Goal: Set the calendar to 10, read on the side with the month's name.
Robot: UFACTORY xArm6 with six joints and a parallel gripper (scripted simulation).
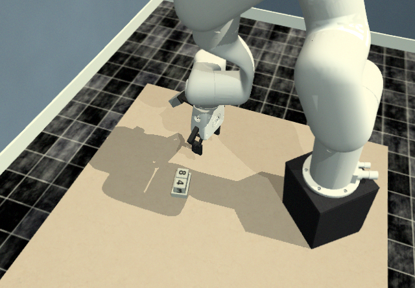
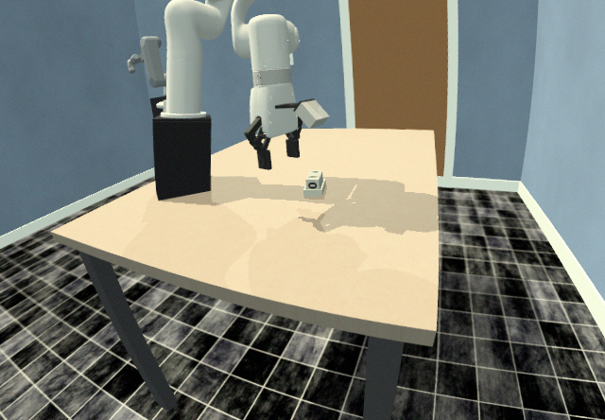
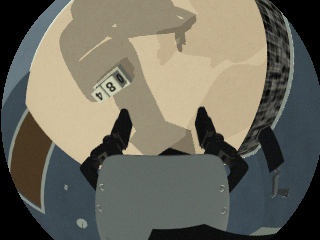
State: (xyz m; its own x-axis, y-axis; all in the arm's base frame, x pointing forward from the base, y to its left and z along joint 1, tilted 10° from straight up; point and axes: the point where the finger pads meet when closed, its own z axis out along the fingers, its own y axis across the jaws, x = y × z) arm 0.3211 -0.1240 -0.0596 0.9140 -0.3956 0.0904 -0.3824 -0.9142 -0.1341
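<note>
The white cube lies 50 mm ahead of my hand, 80 mm to the left of it and 80 mm below it. From my hand the other things lie so: tray 50 mm ahead, 90 mm to the left, 100 mm below.
</note>
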